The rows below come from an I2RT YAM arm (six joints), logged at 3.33 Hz.
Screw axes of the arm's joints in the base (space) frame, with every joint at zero. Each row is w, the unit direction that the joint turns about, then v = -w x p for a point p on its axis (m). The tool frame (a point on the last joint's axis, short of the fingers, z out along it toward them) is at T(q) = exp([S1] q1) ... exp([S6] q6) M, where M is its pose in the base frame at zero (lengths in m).
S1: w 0 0 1 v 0 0 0
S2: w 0 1 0 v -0.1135 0 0.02
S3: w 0 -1 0 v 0.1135 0 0.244
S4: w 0 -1 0 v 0.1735 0 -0.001
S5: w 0 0 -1 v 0 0.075 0
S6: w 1 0 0 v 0 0.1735 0
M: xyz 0.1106 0 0.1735 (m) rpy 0 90 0 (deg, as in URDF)
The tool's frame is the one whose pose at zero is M.
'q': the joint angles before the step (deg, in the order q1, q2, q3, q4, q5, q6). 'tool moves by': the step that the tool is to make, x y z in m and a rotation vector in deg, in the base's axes. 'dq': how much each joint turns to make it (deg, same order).
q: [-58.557 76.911 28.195 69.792 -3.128 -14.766]
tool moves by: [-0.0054 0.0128 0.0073 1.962 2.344 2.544]
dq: [0.099 -6.482 -0.856 -8.532 -2.630 -0.096]
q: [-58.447 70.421 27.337 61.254 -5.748 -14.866]
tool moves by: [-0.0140 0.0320 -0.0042 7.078 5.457 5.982]
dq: [0.342 -13.641 -3.626 -18.844 -5.692 0.452]
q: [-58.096 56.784 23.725 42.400 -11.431 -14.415]
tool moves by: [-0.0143 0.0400 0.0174 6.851 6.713 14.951]
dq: [0.070 -15.611 3.573 -28.914 -14.981 -0.953]
